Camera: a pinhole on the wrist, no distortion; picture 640 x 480 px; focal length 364.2 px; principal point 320.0 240.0 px. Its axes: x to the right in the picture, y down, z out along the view. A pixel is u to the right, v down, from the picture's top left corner.
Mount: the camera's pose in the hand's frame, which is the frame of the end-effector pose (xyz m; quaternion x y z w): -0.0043 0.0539 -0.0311 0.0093 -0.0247 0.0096 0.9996
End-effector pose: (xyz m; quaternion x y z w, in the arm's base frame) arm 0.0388 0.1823 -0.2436 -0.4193 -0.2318 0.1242 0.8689
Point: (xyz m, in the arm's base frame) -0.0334 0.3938 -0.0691
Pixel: 434.8 173.4
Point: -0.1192 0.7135 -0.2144
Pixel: 414.9 441.1
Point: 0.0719 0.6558 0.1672
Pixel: 574.0 184.5
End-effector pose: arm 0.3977 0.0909 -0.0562 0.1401 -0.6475 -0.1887 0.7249
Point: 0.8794 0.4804 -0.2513
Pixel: behind the camera
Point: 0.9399 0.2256 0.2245
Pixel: behind the camera
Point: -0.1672 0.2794 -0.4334
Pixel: 42.0 184.6
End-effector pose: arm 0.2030 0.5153 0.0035 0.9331 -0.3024 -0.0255 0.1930
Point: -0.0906 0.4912 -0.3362
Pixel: 122.0 250.0
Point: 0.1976 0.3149 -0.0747
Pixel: 581.0 392.1
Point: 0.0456 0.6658 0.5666
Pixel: behind the camera
